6 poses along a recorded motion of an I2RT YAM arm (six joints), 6.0 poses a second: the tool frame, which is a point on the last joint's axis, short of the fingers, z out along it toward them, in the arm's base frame.
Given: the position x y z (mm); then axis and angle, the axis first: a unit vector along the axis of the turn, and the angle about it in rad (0 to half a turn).
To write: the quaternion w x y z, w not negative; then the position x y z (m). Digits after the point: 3 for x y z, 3 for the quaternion.
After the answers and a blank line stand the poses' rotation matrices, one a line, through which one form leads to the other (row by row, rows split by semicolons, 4 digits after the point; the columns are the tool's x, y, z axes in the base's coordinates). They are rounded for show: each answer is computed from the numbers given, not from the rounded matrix.
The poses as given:
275, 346, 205, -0.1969, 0.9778, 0.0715, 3.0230
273, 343, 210, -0.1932, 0.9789, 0.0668, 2.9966
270, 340, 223, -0.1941, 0.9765, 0.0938, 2.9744
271, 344, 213, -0.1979, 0.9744, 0.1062, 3.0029
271, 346, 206, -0.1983, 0.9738, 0.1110, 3.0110
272, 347, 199, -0.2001, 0.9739, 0.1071, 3.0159
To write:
0.059, -0.197, 0.976, 0.071, 0.275, 0.346, 0.205
0.072, -0.193, 0.976, 0.067, 0.273, 0.343, 0.210
0.083, -0.193, 0.973, 0.093, 0.270, 0.340, 0.223
0.069, -0.197, 0.972, 0.106, 0.271, 0.344, 0.213
0.065, -0.198, 0.972, 0.111, 0.271, 0.346, 0.206
0.063, -0.200, 0.972, 0.107, 0.272, 0.347, 0.199

-0.9157 -0.3922 0.0876; -0.3753 0.9125 0.1626; -0.1437 0.1160 -0.9828
-0.9152 -0.3859 0.1158; -0.3666 0.9169 0.1580; -0.1671 0.1022 -0.9806
-0.9112 -0.3920 0.1263; -0.3608 0.9077 0.2142; -0.1987 0.1496 -0.9686
-0.9124 -0.3985 0.0929; -0.3692 0.8996 0.2334; -0.1766 0.1786 -0.9679
-0.9132 -0.3990 0.0830; -0.3701 0.8971 0.2411; -0.1707 0.1895 -0.9669
-0.9123 -0.4016 0.0794; -0.3748 0.8974 0.2329; -0.1648 0.1827 -0.9693

